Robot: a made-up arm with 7 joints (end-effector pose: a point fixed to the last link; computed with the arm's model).
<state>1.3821 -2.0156 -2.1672 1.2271 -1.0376 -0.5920 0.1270</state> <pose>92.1 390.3 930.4 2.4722 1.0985 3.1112</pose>
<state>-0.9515 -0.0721 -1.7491 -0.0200 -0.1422 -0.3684 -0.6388</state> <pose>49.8 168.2 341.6 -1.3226 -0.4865 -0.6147</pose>
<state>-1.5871 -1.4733 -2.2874 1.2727 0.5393 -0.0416 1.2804</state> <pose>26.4 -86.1 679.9 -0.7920 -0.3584 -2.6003</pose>
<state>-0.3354 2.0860 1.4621 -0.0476 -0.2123 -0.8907 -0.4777</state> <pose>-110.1 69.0 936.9 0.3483 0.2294 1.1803</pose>
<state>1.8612 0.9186 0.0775 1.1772 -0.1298 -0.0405 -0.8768</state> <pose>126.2 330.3 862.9 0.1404 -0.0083 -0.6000</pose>
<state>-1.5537 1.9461 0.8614 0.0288 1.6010 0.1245 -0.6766</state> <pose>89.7 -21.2 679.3 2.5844 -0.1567 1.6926</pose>
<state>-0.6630 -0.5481 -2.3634 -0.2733 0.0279 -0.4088 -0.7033</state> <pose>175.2 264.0 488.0 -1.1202 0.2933 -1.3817</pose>
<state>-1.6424 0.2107 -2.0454 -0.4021 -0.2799 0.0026 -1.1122</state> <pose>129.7 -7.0 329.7 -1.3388 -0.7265 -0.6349</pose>
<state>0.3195 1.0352 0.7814 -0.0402 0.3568 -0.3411 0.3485</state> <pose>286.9 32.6 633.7 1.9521 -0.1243 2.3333</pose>
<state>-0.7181 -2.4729 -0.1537 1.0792 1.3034 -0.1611 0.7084</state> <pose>-92.3 20.1 565.7 2.9445 0.4716 -2.8119</pose>
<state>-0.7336 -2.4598 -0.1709 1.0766 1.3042 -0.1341 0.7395</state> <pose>-91.2 16.7 565.5 2.9751 0.4616 -2.7574</pose>
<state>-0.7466 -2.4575 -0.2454 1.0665 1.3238 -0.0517 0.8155</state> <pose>-89.9 10.5 563.9 3.0161 0.4089 -2.6912</pose>
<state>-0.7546 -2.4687 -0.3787 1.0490 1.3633 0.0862 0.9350</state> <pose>-90.1 0.8 561.7 3.0431 0.3179 -2.6345</pose>
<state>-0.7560 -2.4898 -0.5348 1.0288 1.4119 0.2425 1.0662</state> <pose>-93.8 -10.2 560.8 3.0377 0.2265 -2.6070</pose>
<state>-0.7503 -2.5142 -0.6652 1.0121 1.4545 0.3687 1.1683</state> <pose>-99.9 -18.3 561.5 3.0122 0.1666 -2.6094</pose>
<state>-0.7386 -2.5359 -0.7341 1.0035 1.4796 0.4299 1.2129</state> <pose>-104.9 -20.7 562.0 2.9885 0.1411 -2.6333</pose>
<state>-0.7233 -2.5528 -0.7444 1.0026 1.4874 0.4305 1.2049</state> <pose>-107.1 -18.2 561.6 2.9740 0.1368 -2.6693</pose>
